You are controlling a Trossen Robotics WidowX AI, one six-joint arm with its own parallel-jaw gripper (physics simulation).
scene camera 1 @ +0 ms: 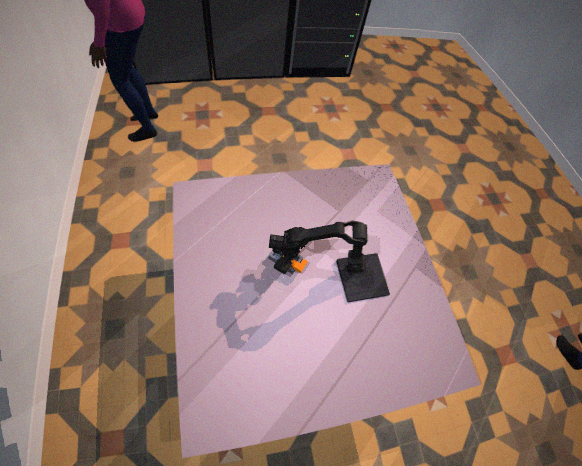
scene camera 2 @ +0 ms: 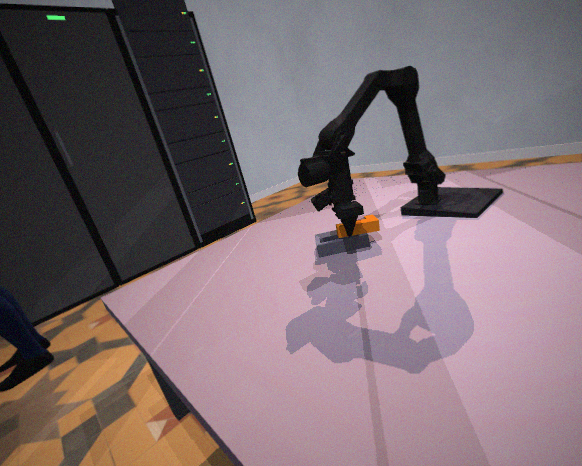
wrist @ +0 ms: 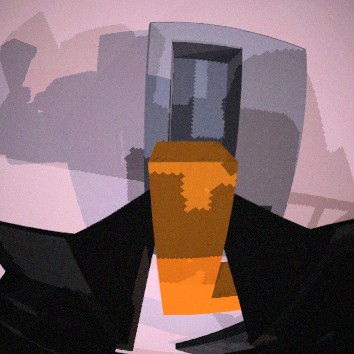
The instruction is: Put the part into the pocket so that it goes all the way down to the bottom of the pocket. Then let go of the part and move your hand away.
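Frame: origin at the arm's base, x left, y back, z up, level; metres.
Seen in the pictures: gripper, fingertip midpoint: (scene camera 1: 287,261) (scene camera 2: 348,234) (wrist: 186,195); arm's base, link origin: (scene camera 1: 353,267) (scene camera 2: 428,201).
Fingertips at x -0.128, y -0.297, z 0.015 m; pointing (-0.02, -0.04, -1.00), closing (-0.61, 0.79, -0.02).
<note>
Offsets run from my fingertips to a thing's top centre. "*": to the spot under its first point. Level surfaces: height alone.
My gripper (scene camera 1: 287,264) (scene camera 2: 350,233) (wrist: 186,195) is shut on the orange part @(dx +0.012, dy +0.028, dz +0.032 m) (scene camera 1: 300,265) (scene camera 2: 371,223) (wrist: 169,212), a long block with a short side arm at the end nearer the base. A grey block @(dx -0.031, dy +0.005, dz -0.002 m) (scene camera 1: 274,256) (scene camera 2: 330,248) (wrist: 274,85) lies below on the table. Its dark pocket @(* dx -0.049, dy -0.020, dz -0.033 m) (wrist: 207,100) opens upward. The part is over the block's near side in the wrist view, and its other end sticks out toward the arm's base. The part covers the near stretch of the pocket; the far stretch shows. Whether the part touches the block's top cannot be told.
The arm's black base plate (scene camera 1: 369,287) (scene camera 2: 452,202) stands on the pink table top @(dz -0.038 m) (scene camera 1: 320,380) (scene camera 2: 280,400). Dark cabinets (scene camera 1: 250,40) (scene camera 2: 65,150) stand beyond the table. A person in a magenta top (scene camera 1: 125,17) stands near them.
</note>
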